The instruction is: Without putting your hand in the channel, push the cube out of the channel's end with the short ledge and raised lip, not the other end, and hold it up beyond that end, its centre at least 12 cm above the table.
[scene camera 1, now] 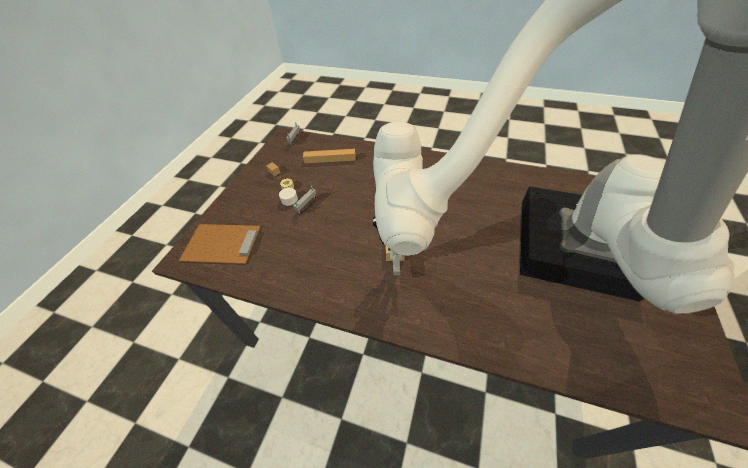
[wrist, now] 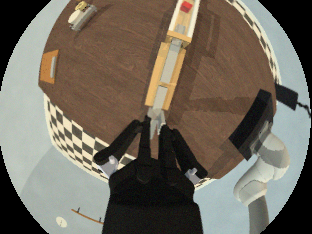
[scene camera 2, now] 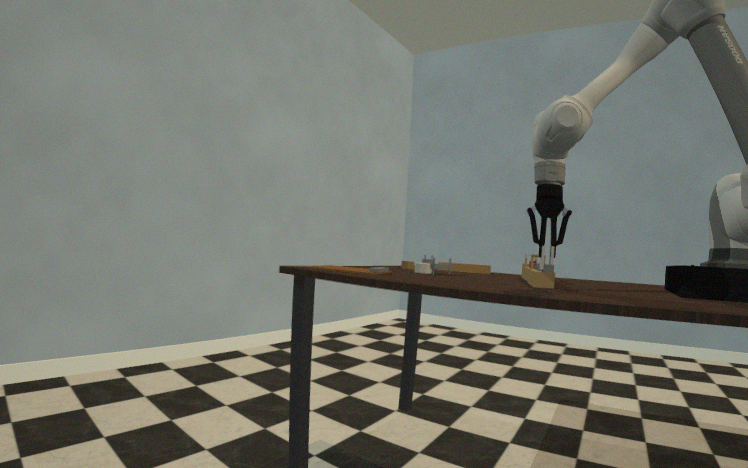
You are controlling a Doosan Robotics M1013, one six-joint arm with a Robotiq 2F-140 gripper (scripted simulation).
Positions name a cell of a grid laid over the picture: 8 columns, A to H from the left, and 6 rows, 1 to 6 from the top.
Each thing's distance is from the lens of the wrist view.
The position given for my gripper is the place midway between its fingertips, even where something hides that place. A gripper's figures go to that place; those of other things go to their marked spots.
my gripper (wrist: D3): 0.23 m
wooden channel (wrist: E2): 0.23 m
